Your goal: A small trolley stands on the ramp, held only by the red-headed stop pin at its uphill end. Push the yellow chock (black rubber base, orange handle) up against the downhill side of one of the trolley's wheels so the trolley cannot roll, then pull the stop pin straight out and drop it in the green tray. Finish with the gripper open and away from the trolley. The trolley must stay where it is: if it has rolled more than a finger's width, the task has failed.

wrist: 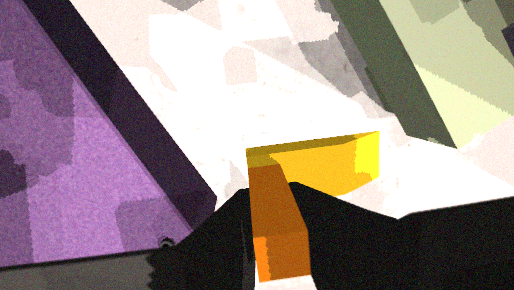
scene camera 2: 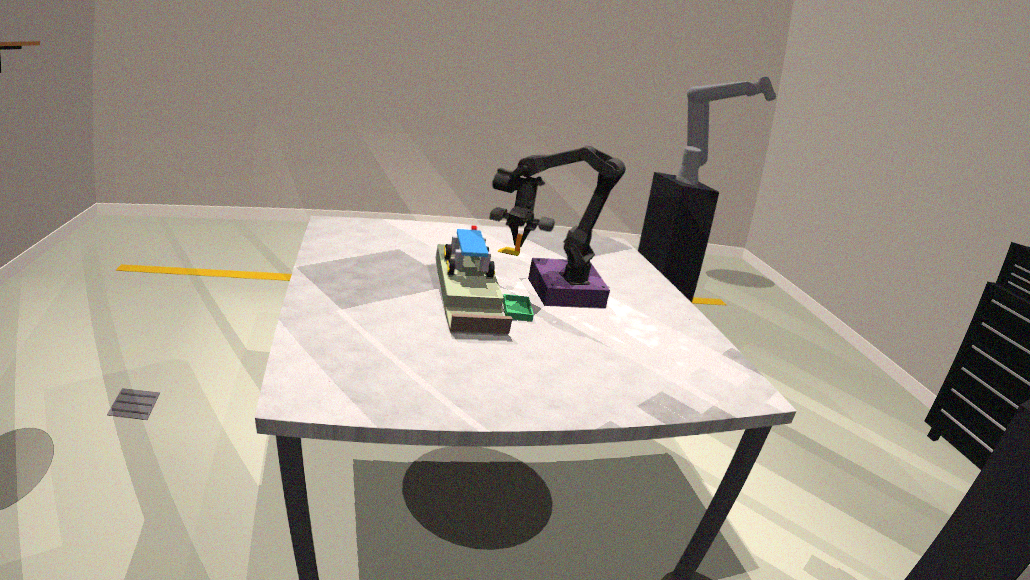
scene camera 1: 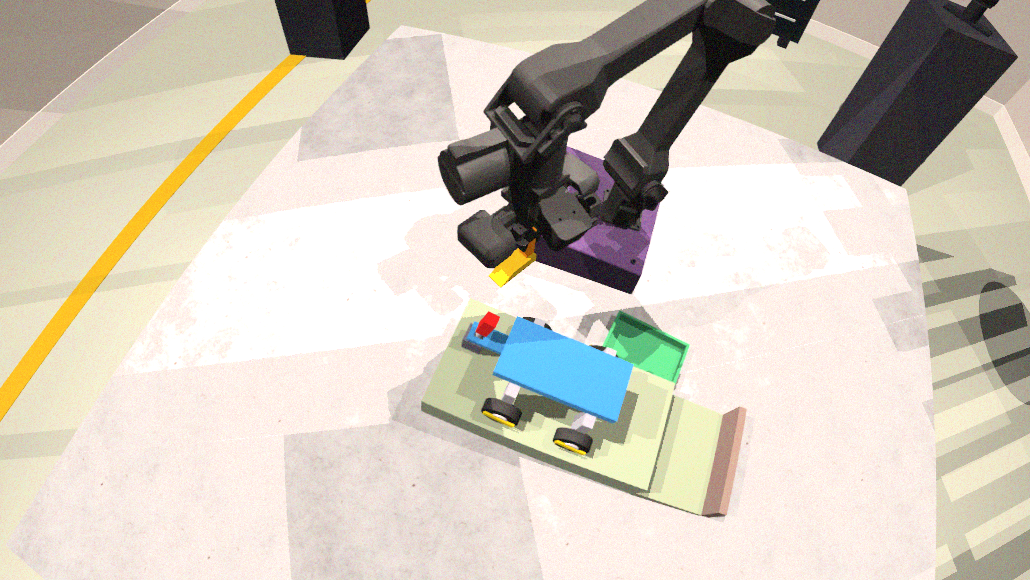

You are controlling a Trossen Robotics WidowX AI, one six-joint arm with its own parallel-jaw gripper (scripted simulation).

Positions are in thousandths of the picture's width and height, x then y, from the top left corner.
Note:
The gripper (scene camera 1: 511, 425) holds a yellow chock (scene camera 1: 503, 451). Further things: a blue trolley (scene camera 1: 575, 654).
The yellow chock also shows in the wrist view (wrist: 657, 571). The gripper also shows in the wrist view (wrist: 522, 678) and in scene camera 2 (scene camera 2: 503, 425). The wrist view misses the blue trolley: it is out of frame.

